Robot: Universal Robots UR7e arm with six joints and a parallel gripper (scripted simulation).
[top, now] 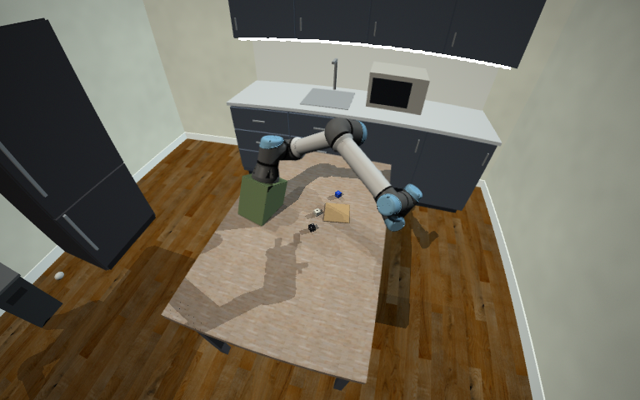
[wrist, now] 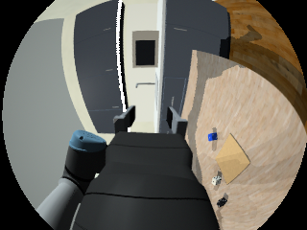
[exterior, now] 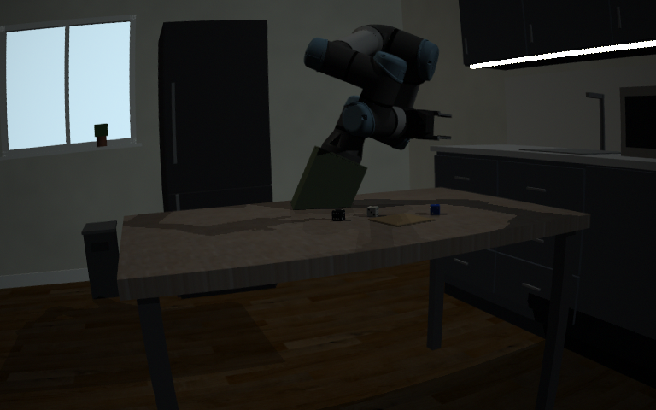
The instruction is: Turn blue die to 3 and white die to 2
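Right now my hand is 26 cm past the black die, 22 cm to the left of it and 26 cm above it. Round my hand: white die (27 cm behind, 11 cm to the right, 26 cm below); blue die (22 cm behind, 7 cm to the left, 26 cm below); tan mat (17 cm behind, 6 cm to the right, 27 cm below).
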